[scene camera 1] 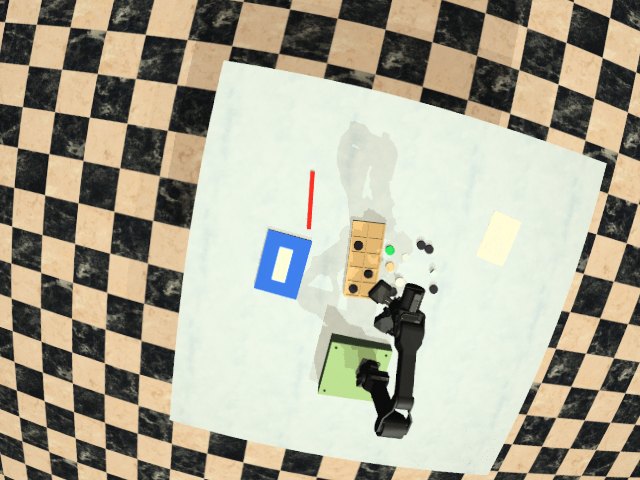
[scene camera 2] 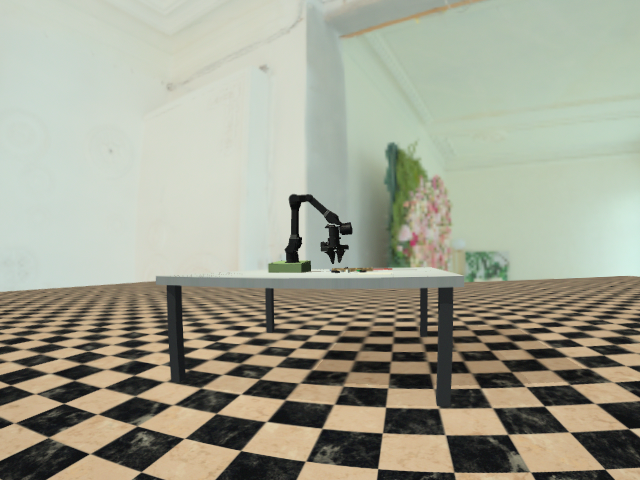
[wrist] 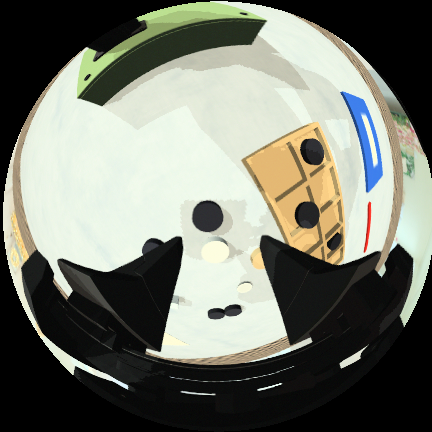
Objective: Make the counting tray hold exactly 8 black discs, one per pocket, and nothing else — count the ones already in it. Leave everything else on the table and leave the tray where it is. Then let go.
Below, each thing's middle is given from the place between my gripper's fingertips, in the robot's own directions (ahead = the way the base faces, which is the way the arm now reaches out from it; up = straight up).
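Scene:
There is the tan counting tray [scene camera 1: 371, 234], and my gripper is 120 mm to the right of it, 40 mm above it and 60 mm short of it.

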